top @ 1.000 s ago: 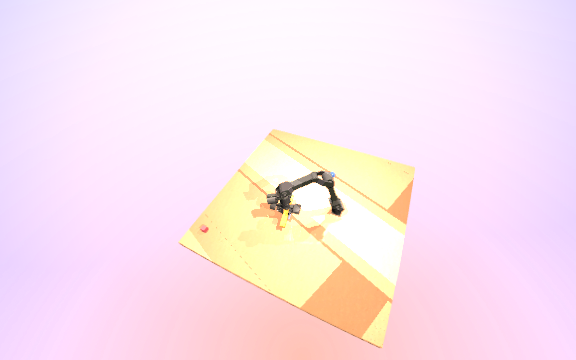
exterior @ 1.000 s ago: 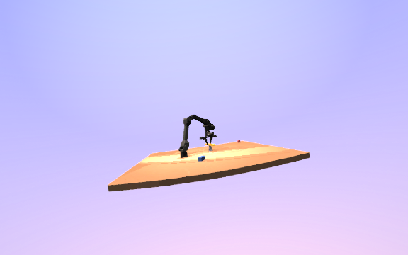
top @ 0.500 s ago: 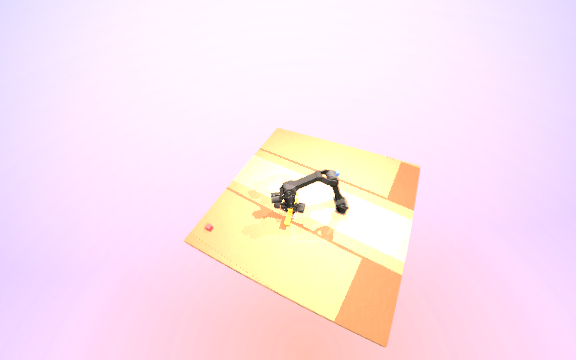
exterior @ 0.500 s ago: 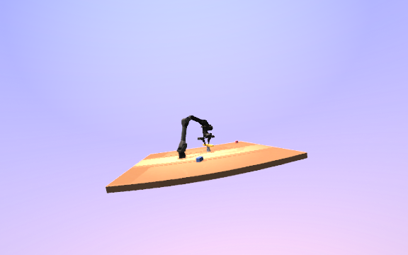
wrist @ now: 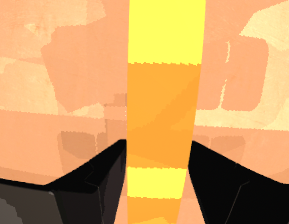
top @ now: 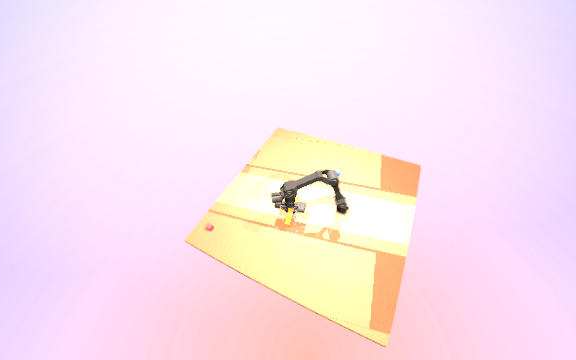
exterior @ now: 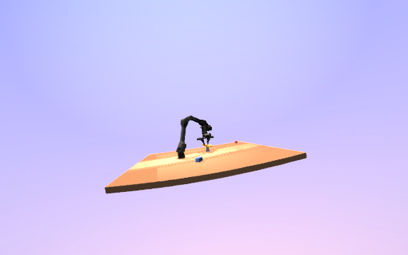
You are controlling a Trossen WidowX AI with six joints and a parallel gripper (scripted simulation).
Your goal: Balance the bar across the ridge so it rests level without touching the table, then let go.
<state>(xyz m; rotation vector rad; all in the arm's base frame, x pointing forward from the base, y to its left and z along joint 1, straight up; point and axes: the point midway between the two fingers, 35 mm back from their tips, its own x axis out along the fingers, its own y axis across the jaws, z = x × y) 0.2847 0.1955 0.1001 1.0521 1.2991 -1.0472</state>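
My gripper tip is 3 cm to the left of the yellow bar and 1 cm short of it. Round my gripper tip: small red cube (46 cm ahead, 30 cm to the left, 5 cm below); then small blue block (47 cm to the right, 14 cm behind, 5 cm below).
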